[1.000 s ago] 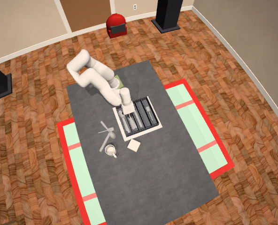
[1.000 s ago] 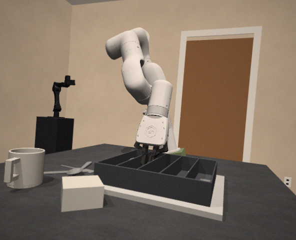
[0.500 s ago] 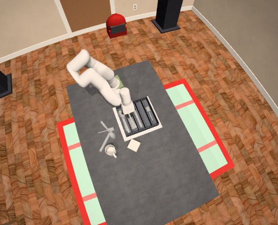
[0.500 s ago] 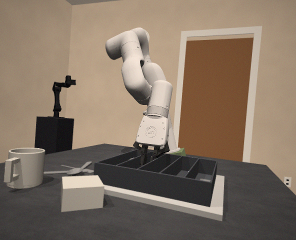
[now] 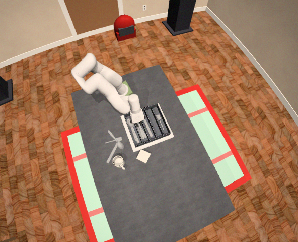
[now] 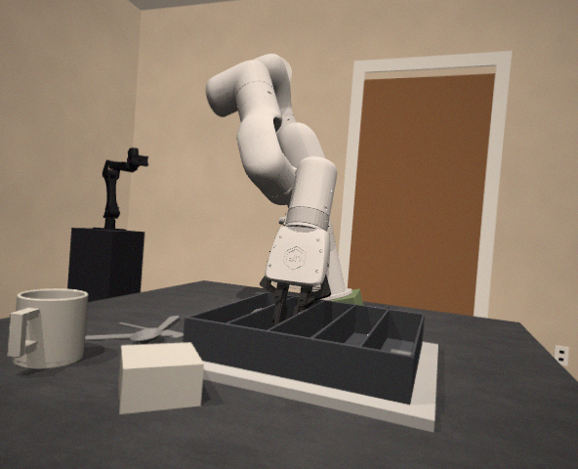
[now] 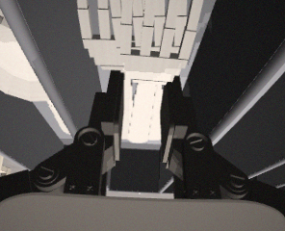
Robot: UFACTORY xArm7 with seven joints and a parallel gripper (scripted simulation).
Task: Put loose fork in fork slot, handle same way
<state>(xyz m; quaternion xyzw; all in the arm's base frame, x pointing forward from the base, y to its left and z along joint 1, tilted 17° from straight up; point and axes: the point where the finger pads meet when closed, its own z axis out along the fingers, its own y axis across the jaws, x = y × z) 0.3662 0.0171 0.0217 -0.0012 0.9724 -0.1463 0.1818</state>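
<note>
Now: the tray 6 cm to the left of my hand and 3 cm ahead of it. The rest, counted from my hand: cream block: 25 cm ahead, 7 cm to the right, 3 cm below; white mug: 26 cm to the right, 22 cm ahead, 1 cm below.
</note>
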